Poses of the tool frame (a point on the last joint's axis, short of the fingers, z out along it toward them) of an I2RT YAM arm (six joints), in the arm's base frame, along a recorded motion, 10 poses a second.
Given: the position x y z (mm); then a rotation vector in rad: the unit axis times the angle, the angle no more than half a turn.
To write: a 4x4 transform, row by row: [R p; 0 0 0 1], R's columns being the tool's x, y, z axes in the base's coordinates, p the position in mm. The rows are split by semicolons. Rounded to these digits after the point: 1 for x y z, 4 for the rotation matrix.
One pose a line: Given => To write
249.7 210.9 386.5 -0.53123 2.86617 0.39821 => -0.9156 -0.3752 0.1447 249.7; -0.3215 0.8992 0.2969 210.9; -0.2415 0.2253 -0.9439 386.5; 0 0 0 1
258.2 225.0 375.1 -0.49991 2.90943 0.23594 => -0.9273 -0.3433 0.1493 258.2; -0.3147 0.9309 0.1855 225.0; -0.2027 0.1250 -0.9712 375.1; 0 0 0 1
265.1 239.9 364.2 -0.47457 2.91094 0.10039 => -0.9307 -0.3208 0.1759 265.1; -0.3079 0.9465 0.0970 239.9; -0.1976 0.0361 -0.9796 364.2; 0 0 0 1
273.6 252.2 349.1 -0.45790 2.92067 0.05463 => -0.9354 -0.3067 0.1758 273.6; -0.2999 0.9518 0.0646 252.2; -0.1871 0.0077 -0.9823 349.1; 0 0 0 1
